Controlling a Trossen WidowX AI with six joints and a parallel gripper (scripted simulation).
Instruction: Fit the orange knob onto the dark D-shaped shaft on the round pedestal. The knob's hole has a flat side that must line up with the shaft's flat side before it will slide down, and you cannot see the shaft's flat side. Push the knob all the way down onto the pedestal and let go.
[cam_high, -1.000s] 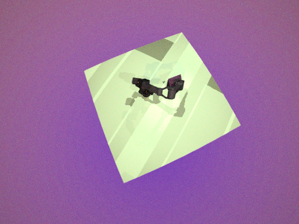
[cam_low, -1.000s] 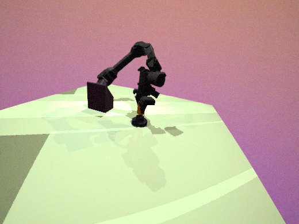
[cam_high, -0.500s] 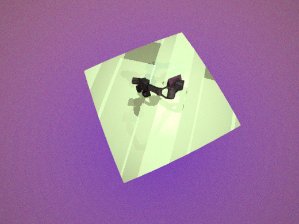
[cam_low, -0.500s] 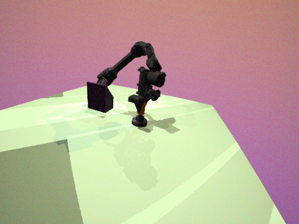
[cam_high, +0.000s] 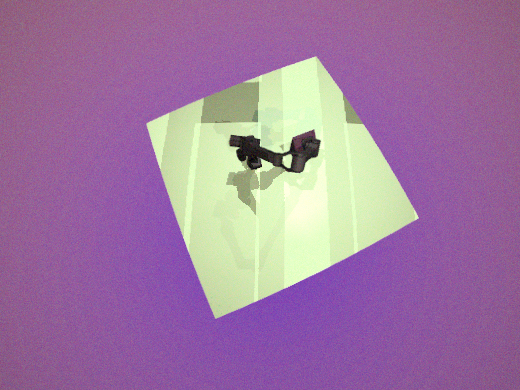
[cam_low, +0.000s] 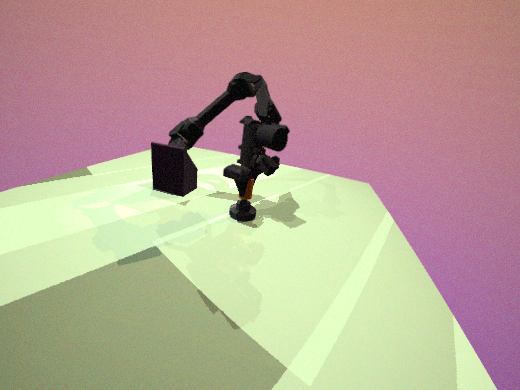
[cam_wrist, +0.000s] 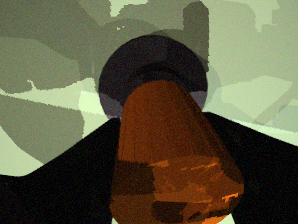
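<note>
Now: gripper tip 2 cm below the orange knob. Also, from my gripper tip: dark round pedestal 4 cm below.
</note>
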